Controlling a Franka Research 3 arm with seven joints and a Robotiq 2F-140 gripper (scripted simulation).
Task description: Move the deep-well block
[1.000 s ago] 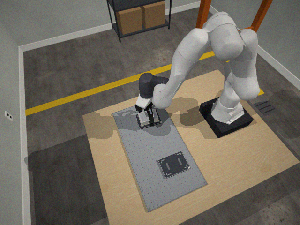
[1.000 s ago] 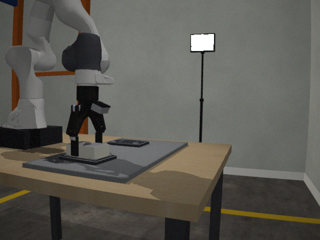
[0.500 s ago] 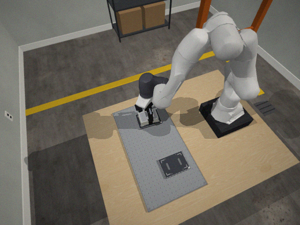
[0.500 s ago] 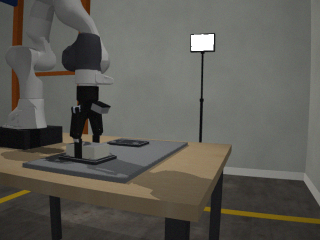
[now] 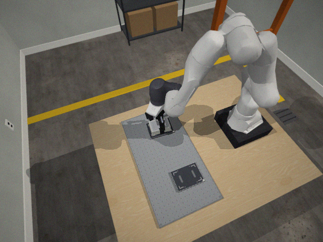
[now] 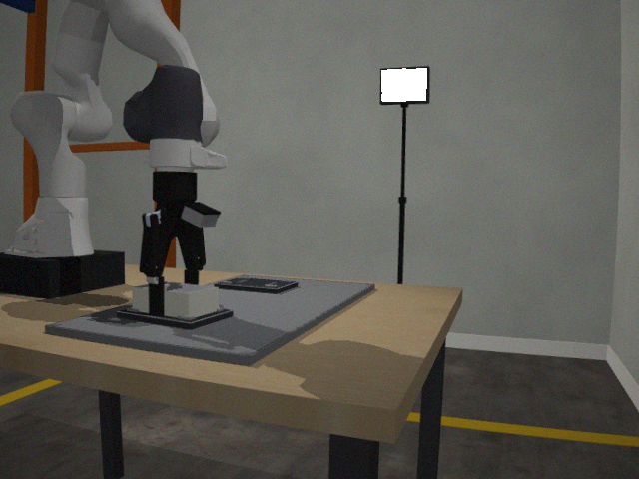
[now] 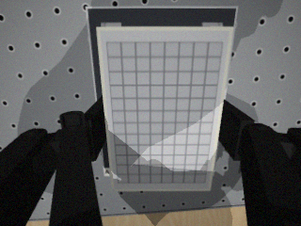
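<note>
The plate nest N1 is 3 cm below my hand. Round my hand: A1 mark: 42 cm to the left, 9 cm behind, 3 cm below; then plate nest N2: 36 cm to the left, 3 cm below, 1 cm behind; then white 96-well deep-well block: 1 cm below.
</note>
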